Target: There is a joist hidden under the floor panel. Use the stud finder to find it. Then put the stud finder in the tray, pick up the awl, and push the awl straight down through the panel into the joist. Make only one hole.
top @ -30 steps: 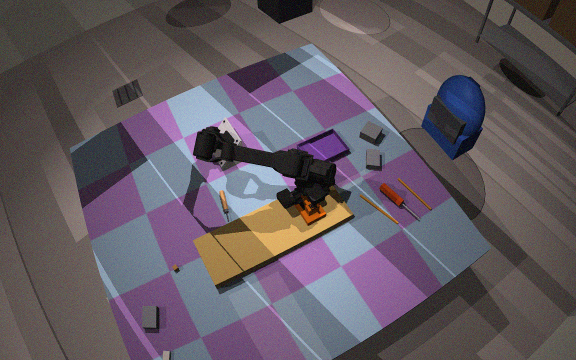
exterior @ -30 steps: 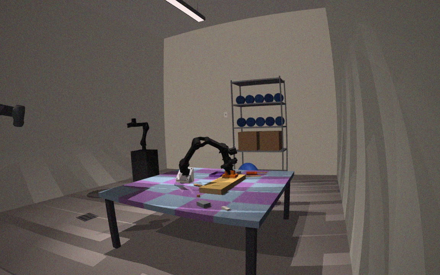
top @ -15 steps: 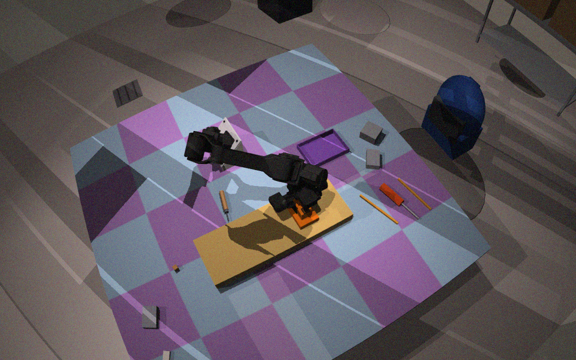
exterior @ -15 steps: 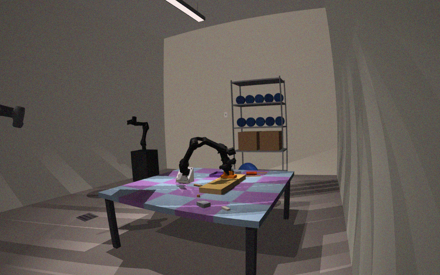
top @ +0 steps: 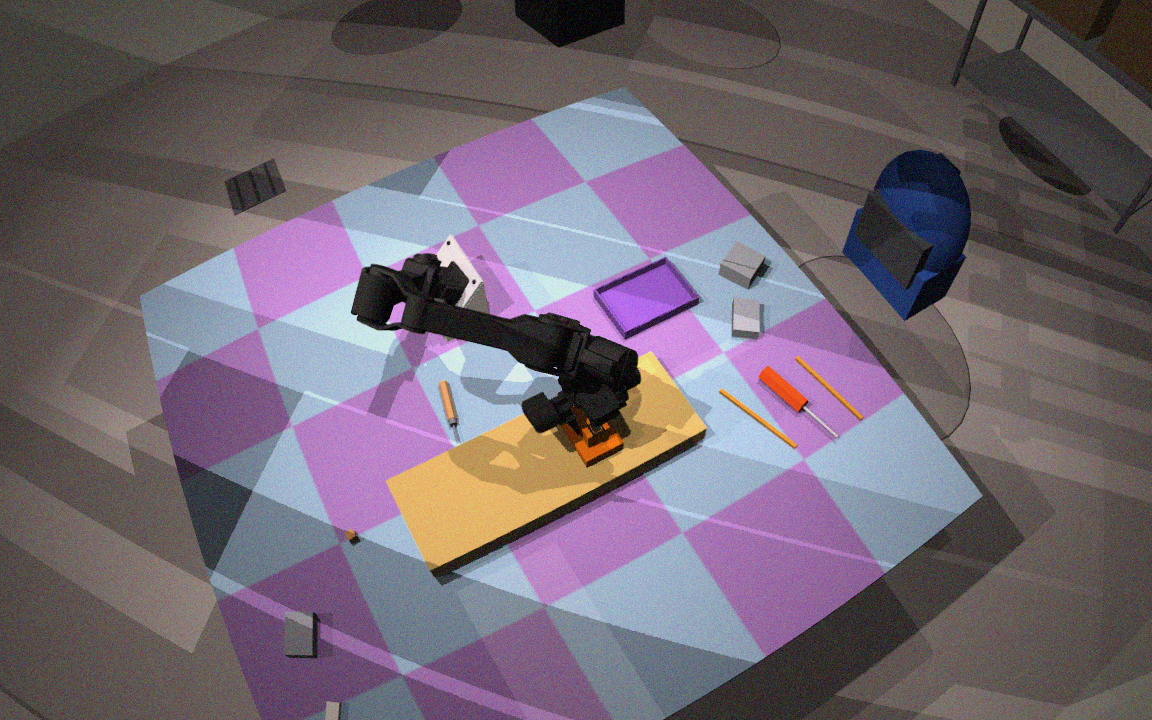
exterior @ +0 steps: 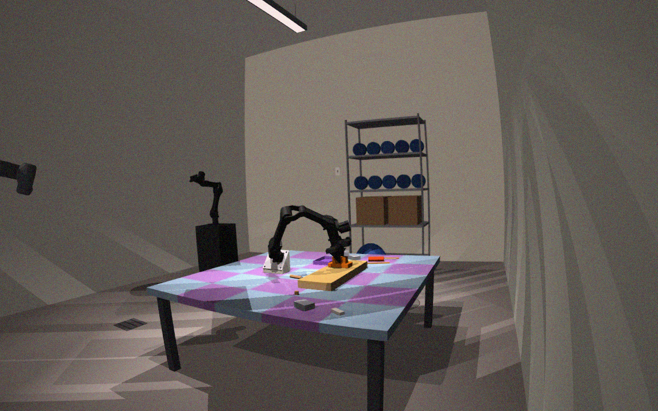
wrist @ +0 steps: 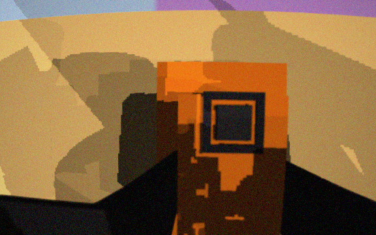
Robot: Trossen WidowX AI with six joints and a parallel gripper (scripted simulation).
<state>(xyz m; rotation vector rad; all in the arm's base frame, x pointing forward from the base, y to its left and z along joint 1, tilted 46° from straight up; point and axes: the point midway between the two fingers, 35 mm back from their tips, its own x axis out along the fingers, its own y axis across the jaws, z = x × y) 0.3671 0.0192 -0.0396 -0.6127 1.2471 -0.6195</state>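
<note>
Right now my gripper tip is 190 mm past the purple tray, 270 mm to the right of it and 50 mm above it. Round my gripper tip: awl 180 mm behind, 170 mm to the right, 60 mm below; then square indicator window 20 mm ahead, 30 mm above; then orange stud finder 10 mm ahead, 20 mm above.
</note>
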